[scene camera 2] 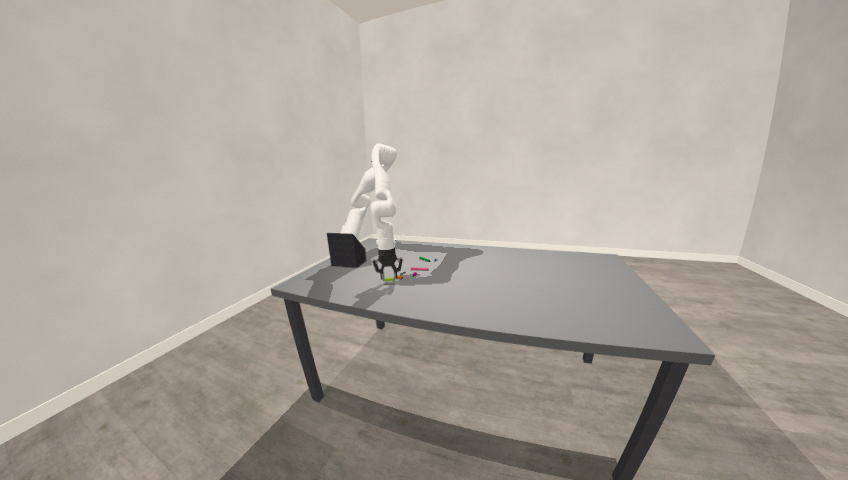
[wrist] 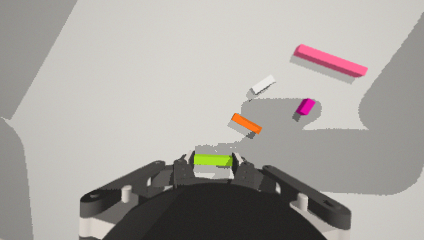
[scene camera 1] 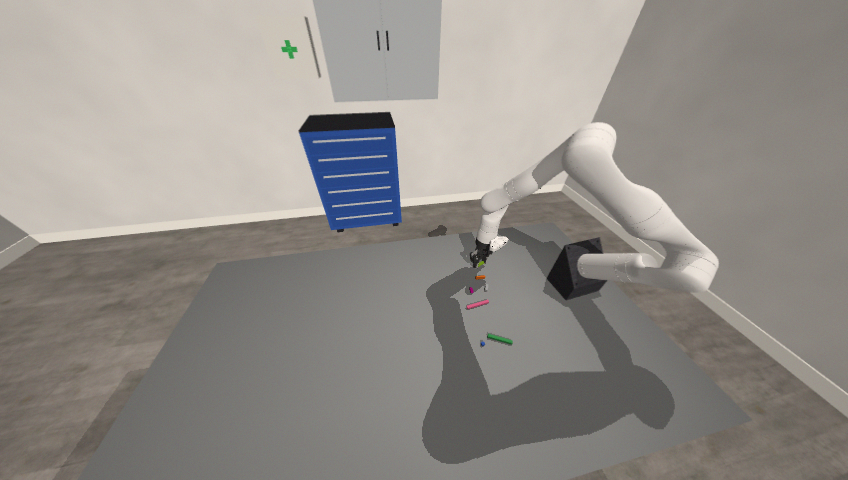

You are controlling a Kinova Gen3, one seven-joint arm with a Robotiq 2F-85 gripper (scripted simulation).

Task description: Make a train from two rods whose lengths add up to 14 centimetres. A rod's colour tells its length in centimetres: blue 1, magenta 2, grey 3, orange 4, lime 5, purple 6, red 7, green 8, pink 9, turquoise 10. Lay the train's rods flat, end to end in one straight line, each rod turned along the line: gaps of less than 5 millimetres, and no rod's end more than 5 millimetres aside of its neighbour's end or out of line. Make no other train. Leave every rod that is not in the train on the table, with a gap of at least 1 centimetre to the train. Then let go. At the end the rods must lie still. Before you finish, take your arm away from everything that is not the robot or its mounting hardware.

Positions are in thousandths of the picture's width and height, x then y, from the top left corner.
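Observation:
My gripper (wrist: 504,665), visible. Pink rod (wrist: 824,285), likewise.

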